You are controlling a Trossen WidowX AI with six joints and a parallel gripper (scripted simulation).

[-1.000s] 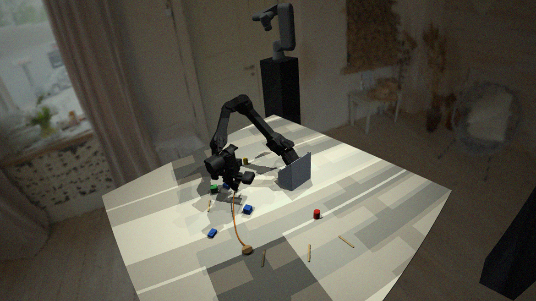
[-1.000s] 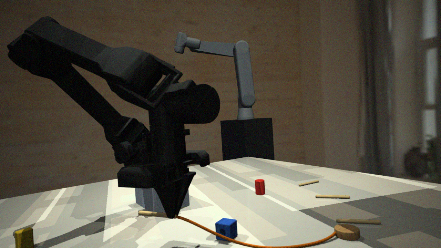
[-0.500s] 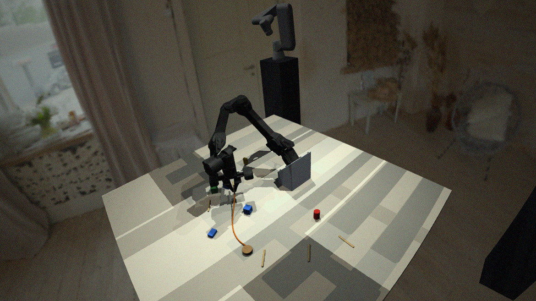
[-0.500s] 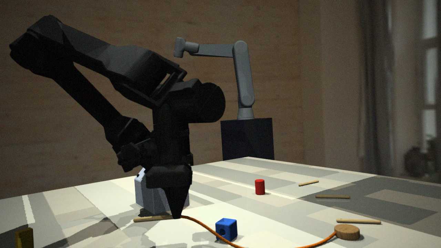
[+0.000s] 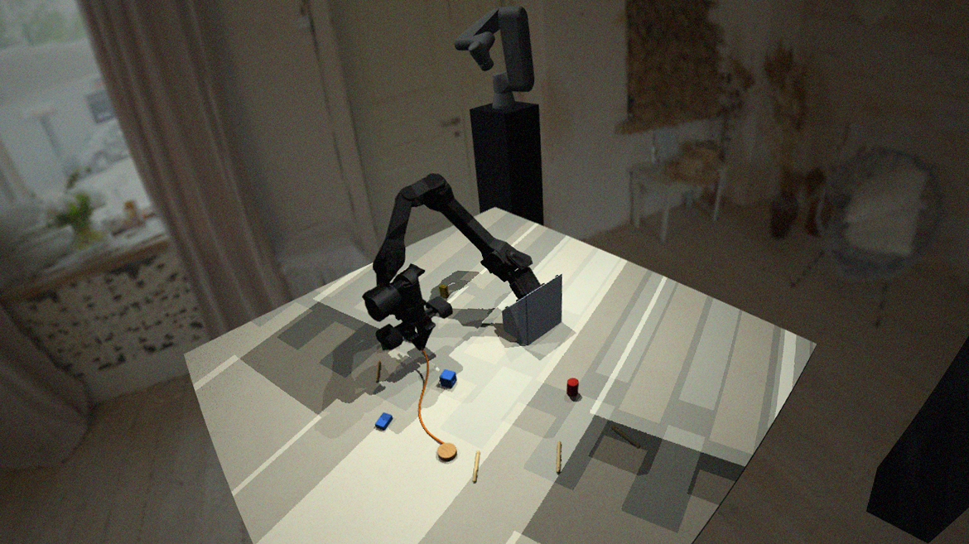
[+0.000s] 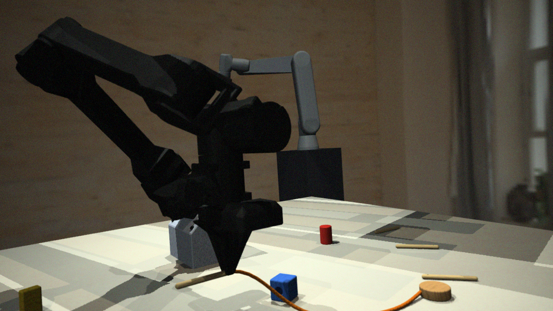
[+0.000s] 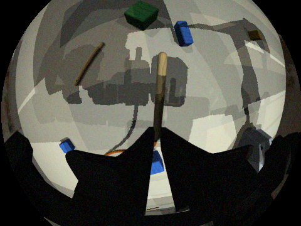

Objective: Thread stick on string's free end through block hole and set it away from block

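Right now my gripper tip is 140 mm to the left of the green cube, 40 mm above it and 20 mm short of it. The rest, counted from my gripper tip: yellow block (230 mm behind, 200 mm to the right, 40 mm below); then thin wooden stick (20 mm to the right); then round wooden button (250 mm to the left, 140 mm ahead, 50 mm below).
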